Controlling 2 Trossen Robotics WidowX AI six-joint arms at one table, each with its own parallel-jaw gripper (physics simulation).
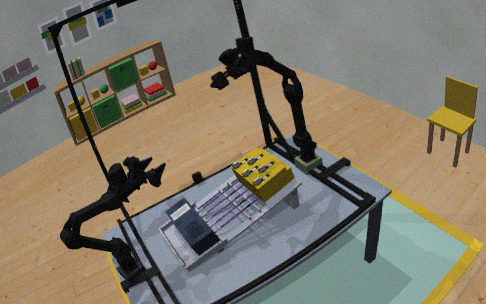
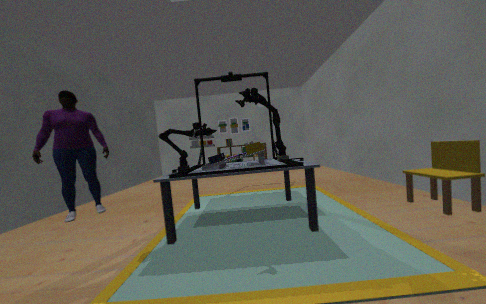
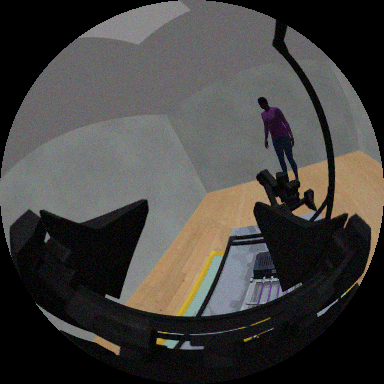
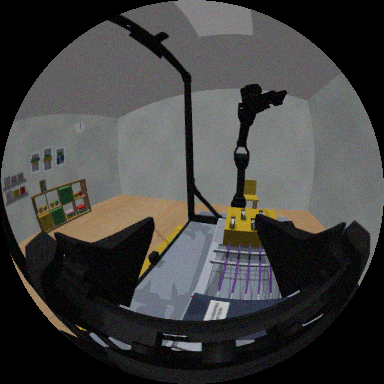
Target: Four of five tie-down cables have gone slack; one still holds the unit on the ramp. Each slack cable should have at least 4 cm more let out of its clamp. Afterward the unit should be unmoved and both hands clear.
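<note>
The dark blue unit (image 1: 194,231) (image 3: 264,264) (image 4: 241,308) sits at the low end of the pale ramp (image 1: 207,256). Several purple cables (image 4: 249,270) run up from it to the yellow clamp block (image 1: 274,183) (image 4: 242,236) at the high end, which has several small levers on top. Which cables are slack cannot be told. My left gripper (image 1: 222,69) (image 2: 240,98) (image 3: 203,206) is open and empty, high above and behind the block. My right gripper (image 1: 154,170) (image 2: 214,130) (image 4: 205,221) is open and empty, raised beyond the unit's low end, clear of the unit and cables.
A black frame (image 1: 255,90) (image 2: 198,110) (image 4: 189,145) rises from the table (image 1: 320,220) behind the ramp. Black rails (image 1: 300,254) run along the table edges. A shelf unit, a yellow chair (image 1: 451,120) (image 2: 442,173) and a standing person (image 2: 72,132) (image 3: 276,125) are away from the table.
</note>
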